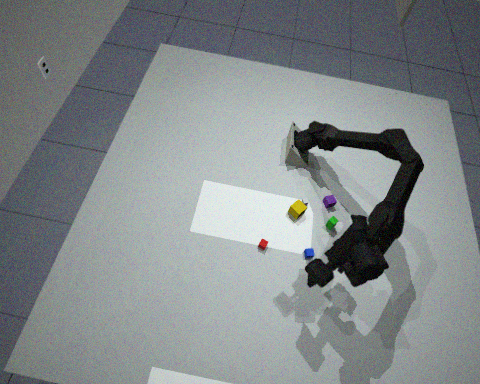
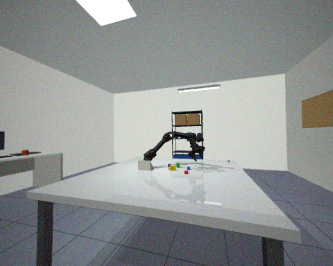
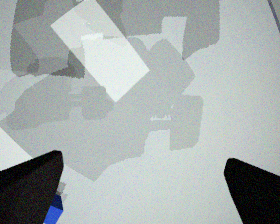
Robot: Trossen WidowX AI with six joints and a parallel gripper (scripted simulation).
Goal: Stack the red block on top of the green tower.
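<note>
Right now my gripper tip is 150 mm to the left of the red block, 110 mm past it and 70 mm above it. From my gripper tip the other things lie so: purple block 290 mm behind, 70 mm to the left, 70 mm below; blue block 100 mm behind, 70 mm below; yellow block 240 mm behind, 70 mm below, 40 mm to the right.
</note>
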